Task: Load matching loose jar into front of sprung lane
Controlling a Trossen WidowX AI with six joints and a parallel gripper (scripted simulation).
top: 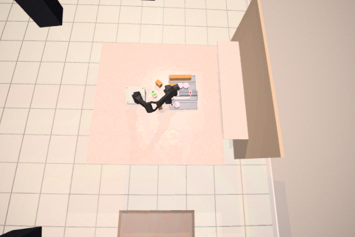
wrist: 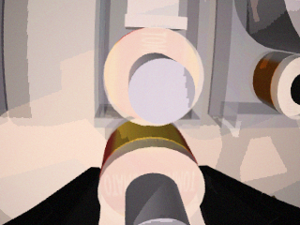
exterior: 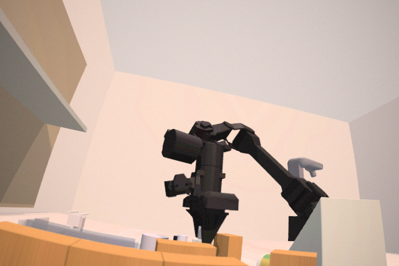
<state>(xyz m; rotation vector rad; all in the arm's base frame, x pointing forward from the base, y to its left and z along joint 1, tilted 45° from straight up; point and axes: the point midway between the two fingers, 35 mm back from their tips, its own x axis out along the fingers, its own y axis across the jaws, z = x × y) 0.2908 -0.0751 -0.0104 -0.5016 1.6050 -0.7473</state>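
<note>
The grey lane rack is 19 cm ahead of my gripper tip and 3 cm below it. Also, from my gripper tip: white pusher plate 15 cm ahead, 1 cm to the left.
</note>
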